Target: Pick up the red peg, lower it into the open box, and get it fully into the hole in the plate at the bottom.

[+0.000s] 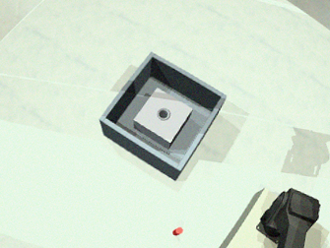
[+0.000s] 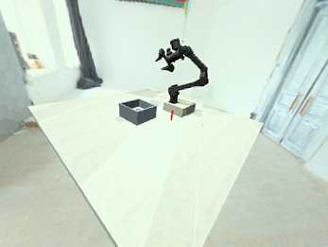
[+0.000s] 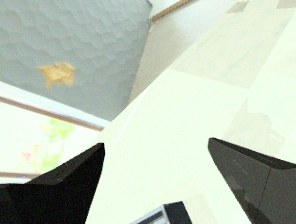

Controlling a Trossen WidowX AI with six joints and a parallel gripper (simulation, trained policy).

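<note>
My gripper tip is now 310 mm above the red peg, 290 mm to the right of it and 90 mm short of it. The rest, counted from my gripper tip: light grey plate 300 mm below, 270 mm ahead, 120 mm to the left; then dark grey box 320 mm below, 270 mm ahead, 120 mm to the left.
</note>
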